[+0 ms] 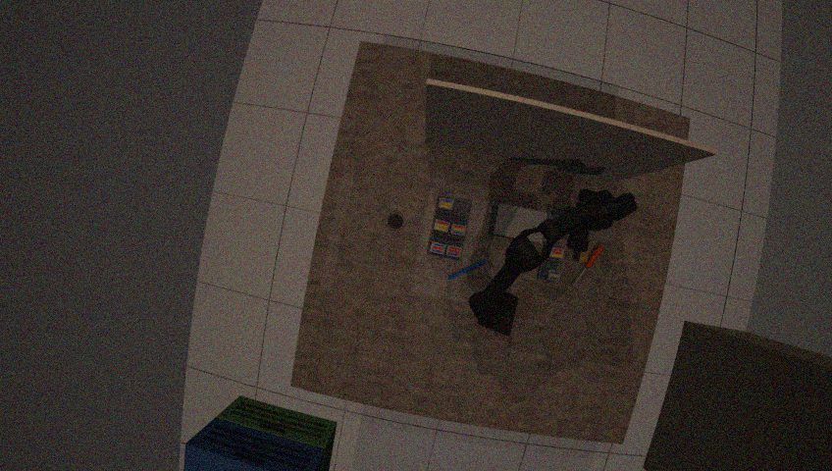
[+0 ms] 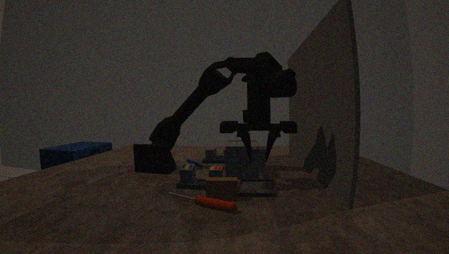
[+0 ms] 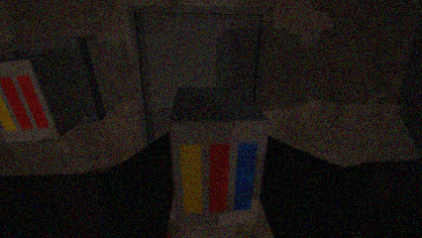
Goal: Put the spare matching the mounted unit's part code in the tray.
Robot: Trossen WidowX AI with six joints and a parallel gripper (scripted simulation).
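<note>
Right now the dark flat tray is 7 cm below my gripper tip. Also, from my gripper tip: tan block (9 cm behind, 7 cm to the right, 5 cm below); then mounted unit (3 cm behind, 19 cm to the left, 2 cm below); then wall panel (19 cm ahead, 17 cm to the left, 15 cm above).
</note>
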